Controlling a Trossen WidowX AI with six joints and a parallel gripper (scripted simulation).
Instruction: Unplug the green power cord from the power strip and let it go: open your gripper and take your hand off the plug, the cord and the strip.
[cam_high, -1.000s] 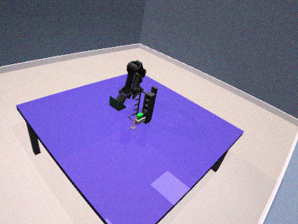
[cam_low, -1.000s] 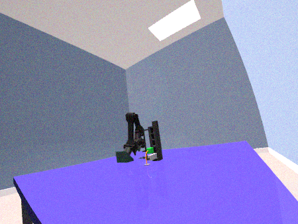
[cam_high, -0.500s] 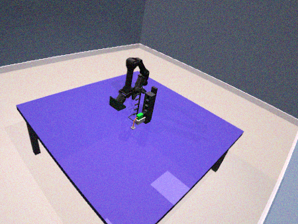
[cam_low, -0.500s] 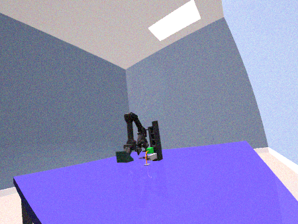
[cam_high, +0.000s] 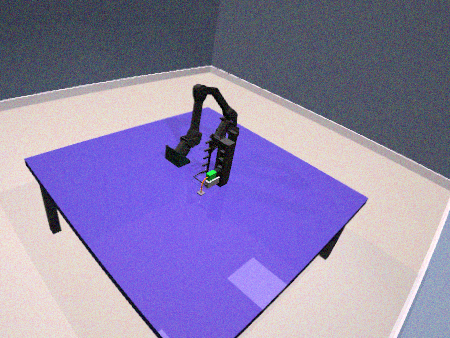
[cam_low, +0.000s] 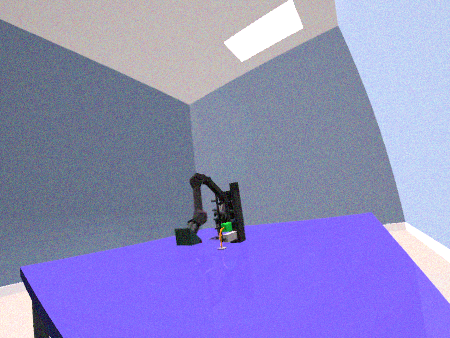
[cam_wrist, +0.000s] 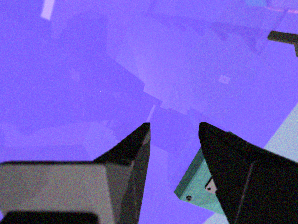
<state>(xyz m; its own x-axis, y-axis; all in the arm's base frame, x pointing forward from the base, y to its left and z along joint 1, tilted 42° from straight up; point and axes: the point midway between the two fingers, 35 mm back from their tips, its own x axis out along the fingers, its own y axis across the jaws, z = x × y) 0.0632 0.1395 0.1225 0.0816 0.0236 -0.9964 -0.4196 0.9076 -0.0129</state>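
Now: the green plug 19 cm ahead of my gripper tip, 19 cm to the right of it and 7 cm above it. Round my gripper tip: dark upright panel (20 cm ahead, 11 cm to the right, 10 cm above).
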